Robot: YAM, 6 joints.
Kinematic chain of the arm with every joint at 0, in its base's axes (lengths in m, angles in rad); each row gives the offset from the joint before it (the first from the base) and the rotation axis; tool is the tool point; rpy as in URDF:
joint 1: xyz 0 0 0.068 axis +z
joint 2: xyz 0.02 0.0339 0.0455 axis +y
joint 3: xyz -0.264 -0.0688 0 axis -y
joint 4: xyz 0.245 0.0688 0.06 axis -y
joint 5: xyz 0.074 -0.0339 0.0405 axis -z
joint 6: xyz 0.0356 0 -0.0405 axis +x
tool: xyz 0 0 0 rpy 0 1.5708 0
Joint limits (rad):
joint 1: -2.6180..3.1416
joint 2: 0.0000..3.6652
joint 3: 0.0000..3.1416
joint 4: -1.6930..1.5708
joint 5: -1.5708..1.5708
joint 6: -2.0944..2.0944
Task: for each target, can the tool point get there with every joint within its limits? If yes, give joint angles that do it. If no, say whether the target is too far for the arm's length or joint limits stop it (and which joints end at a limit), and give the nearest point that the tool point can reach.
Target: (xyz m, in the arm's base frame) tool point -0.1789 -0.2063 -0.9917
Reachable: no: too far | nearest point -0.1688 -0.1947 -0.3802 | short by 0.612 m
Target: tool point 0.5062 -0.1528 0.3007
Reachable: yes | joints -0.2649 2.1875 1.8084 0.4431 0.4339 -0.9685
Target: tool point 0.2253 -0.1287 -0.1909
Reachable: yes | joints -0.3997 3.1565 1.5387 -0.9080 1.0533 -1.4593
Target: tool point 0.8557 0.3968 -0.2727
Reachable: no: too far | nearest point 0.5419 0.2513 -0.1280 | short by 0.375 m
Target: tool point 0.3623 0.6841 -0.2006
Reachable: no: too far | nearest point 0.2797 0.5282 -0.1271 | short by 0.191 m
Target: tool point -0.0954 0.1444 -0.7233
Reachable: no: too far | nearest point -0.1158 0.1753 -0.3783 | short by 0.347 m
